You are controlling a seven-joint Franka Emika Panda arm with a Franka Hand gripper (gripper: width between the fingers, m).
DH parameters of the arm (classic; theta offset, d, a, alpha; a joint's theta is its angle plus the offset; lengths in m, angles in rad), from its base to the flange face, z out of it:
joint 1: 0 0.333 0 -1.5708
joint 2: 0 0 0 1.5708
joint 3: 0 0.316 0.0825 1.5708
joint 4: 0 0 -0.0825 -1.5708
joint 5: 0 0.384 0 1.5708
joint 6: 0 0 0.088 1.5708
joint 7: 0 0.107 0 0
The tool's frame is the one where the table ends.
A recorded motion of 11 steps. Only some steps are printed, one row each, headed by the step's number.
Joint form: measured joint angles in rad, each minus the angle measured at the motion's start. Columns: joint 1, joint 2, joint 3, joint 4, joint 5, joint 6, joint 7.
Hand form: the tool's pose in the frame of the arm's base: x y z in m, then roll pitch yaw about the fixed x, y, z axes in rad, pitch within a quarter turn. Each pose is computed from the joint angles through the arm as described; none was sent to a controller.
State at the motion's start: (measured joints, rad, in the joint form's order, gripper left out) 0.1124 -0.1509 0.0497 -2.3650 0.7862 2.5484 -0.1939
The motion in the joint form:
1: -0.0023 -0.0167 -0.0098 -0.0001 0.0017 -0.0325 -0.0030
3: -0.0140 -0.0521 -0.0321 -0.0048 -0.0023 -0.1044 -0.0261
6: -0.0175 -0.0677 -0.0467 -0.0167 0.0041 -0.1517 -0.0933
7: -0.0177 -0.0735 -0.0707 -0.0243 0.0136 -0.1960 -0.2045
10: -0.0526 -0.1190 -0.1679 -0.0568 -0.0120 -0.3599 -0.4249
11: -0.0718 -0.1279 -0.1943 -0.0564 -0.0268 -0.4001 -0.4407
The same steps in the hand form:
1: 0.4988 0.0695 0.4238 -2.5601 -0.2345 -0.3016
3: 0.4919 0.0584 0.4333 -2.5458 -0.2169 -0.2760
6: 0.4854 0.0533 0.4316 -2.5427 -0.2175 -0.2161
7: 0.4812 0.0454 0.4277 -2.5420 -0.2406 -0.1294
10: 0.4598 -0.0023 0.4226 -2.5226 -0.2601 0.0254
11: 0.4552 -0.0198 0.4240 -2.5126 -0.2511 0.0231

